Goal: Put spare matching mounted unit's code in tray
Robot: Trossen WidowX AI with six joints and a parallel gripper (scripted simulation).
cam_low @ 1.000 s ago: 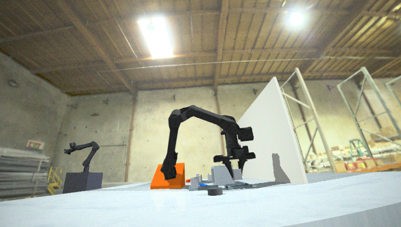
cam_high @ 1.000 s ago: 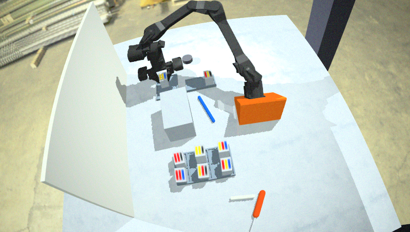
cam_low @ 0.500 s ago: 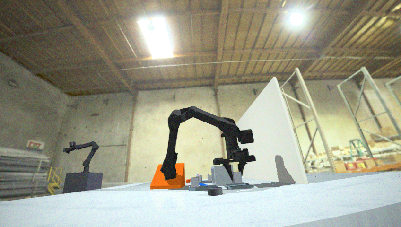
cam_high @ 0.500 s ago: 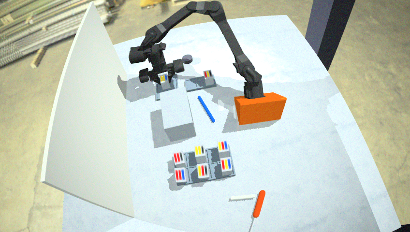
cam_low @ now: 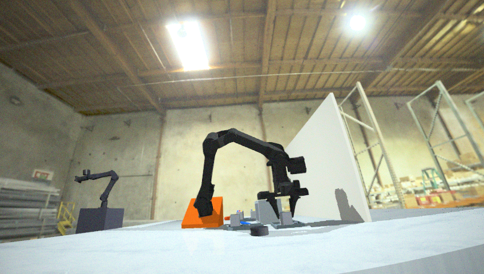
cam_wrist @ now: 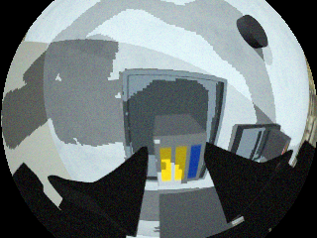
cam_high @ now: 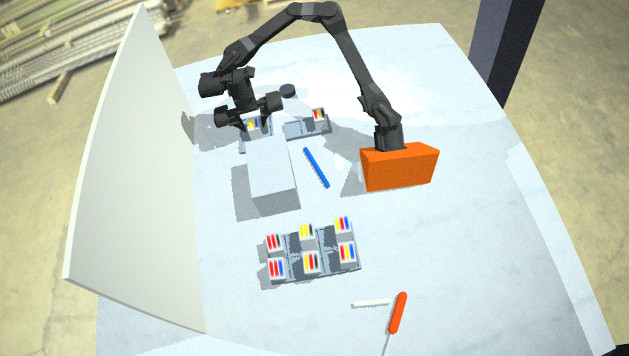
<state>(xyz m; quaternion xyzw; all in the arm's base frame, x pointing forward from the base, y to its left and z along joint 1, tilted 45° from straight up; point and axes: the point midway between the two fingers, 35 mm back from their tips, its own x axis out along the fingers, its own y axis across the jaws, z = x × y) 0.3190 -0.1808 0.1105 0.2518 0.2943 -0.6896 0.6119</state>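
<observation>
The spare is 1 cm above my gripper tip. From my gripper tip the other things lie so: dark flat tray: 2 cm below; rack: 15 cm behind, 3 cm to the left, 2 cm below; black puck: 12 cm behind, 14 cm to the right, 2 cm below.
</observation>
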